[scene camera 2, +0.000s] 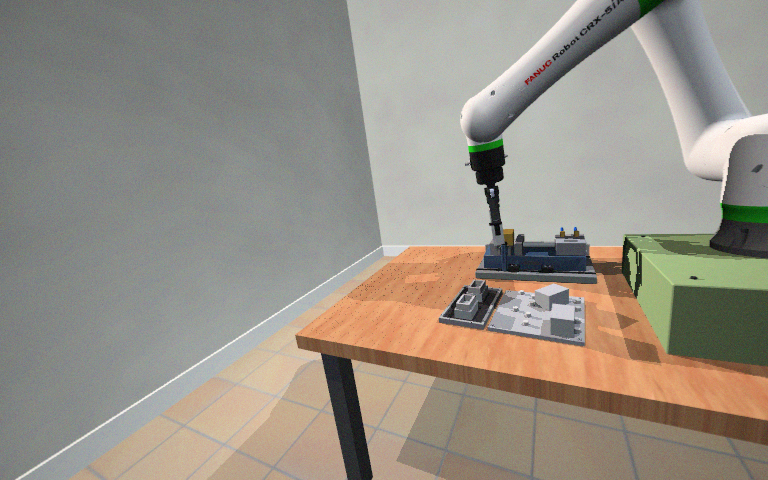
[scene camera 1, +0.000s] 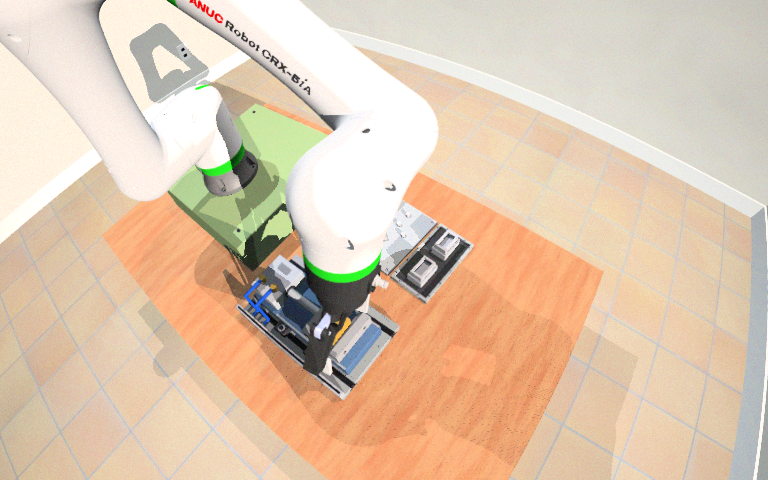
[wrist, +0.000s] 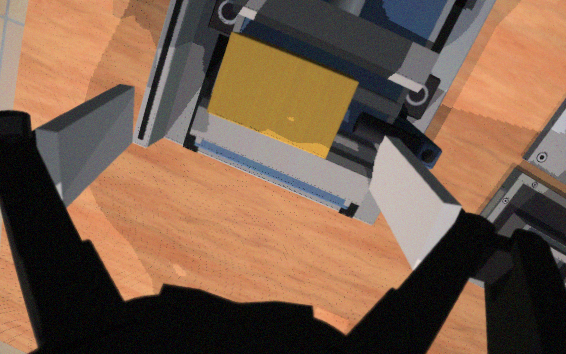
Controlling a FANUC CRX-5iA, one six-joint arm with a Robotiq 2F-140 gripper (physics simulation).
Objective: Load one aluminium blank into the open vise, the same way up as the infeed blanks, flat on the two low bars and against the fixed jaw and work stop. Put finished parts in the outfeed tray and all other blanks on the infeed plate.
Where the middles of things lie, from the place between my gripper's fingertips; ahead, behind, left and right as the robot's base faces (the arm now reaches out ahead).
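The outfeed tray [scene camera 1: 442, 273] is 28 cm to the left of my hand, 1 cm behind it and 9 cm below it. I see that the grey infeed plate [scene camera 2: 506, 320] is also 28 cm to the left of my hand and 9 cm below it, while being 15 cm behind it. The brass blank [wrist: 261, 86] is 3 cm behind my hand.
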